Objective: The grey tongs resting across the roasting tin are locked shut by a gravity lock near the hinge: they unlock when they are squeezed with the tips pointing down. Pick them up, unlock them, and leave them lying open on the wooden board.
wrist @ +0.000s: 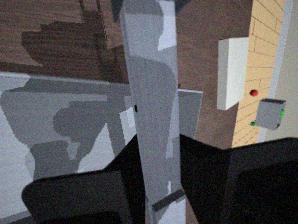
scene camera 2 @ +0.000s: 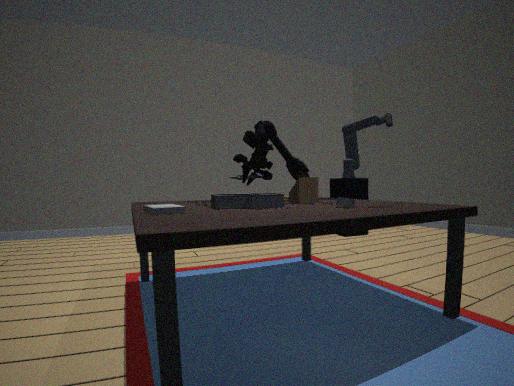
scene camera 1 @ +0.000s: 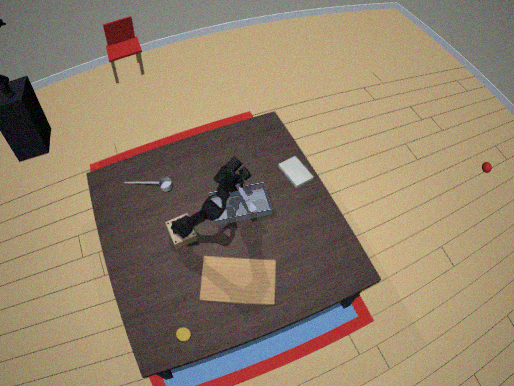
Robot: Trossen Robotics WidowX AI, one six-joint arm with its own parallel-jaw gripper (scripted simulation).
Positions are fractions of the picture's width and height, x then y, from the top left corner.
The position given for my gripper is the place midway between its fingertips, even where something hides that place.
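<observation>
You'd find my gripper (wrist: 0.51, 0.60) in the wrist view, and there's a white block (wrist: 0.78, 0.25) there too. Scene camera 1 gives me a wooden board (scene camera 1: 0.45, 0.73) and a grey roasting tin (scene camera 1: 0.46, 0.55), and the wrist view also shows the tin (wrist: 0.21, 0.56).
</observation>
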